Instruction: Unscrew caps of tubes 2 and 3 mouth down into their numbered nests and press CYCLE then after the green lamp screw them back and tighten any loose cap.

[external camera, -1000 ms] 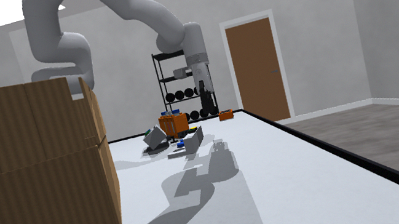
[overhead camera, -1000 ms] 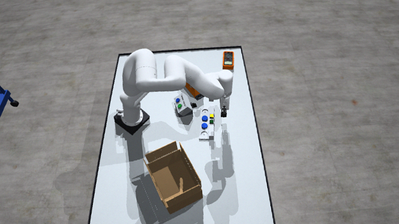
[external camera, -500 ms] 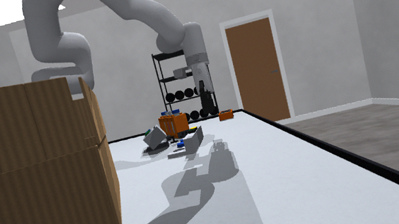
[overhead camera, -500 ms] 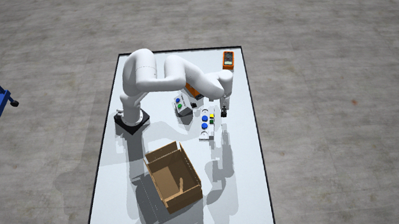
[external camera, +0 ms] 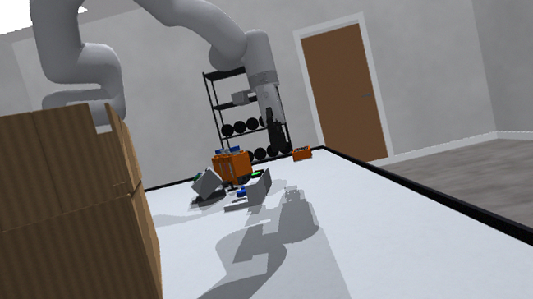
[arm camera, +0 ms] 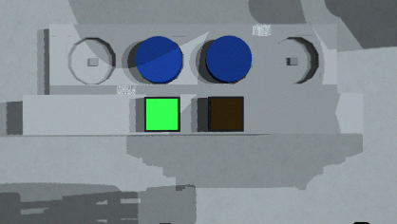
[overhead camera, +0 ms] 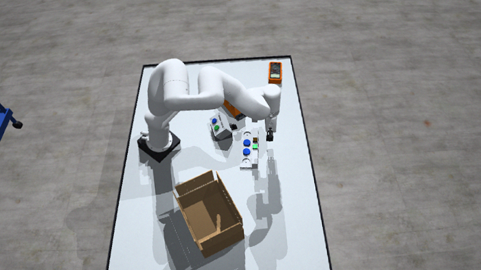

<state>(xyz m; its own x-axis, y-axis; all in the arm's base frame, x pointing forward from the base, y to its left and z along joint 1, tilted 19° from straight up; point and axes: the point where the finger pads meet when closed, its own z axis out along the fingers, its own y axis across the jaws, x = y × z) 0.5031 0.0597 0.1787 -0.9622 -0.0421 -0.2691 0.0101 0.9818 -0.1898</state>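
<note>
Right now my hand is 11 cm past the blue cap, 9 cm above it and 1 cm to the left of it. Also, from my hand: green key: 26 cm behind, 5 cm to the left, 4 cm below; blue key: 27 cm behind, 9 cm to the left, 4 cm below; grey key housing: 25 cm behind, 7 cm to the left, 5 cm below.
</note>
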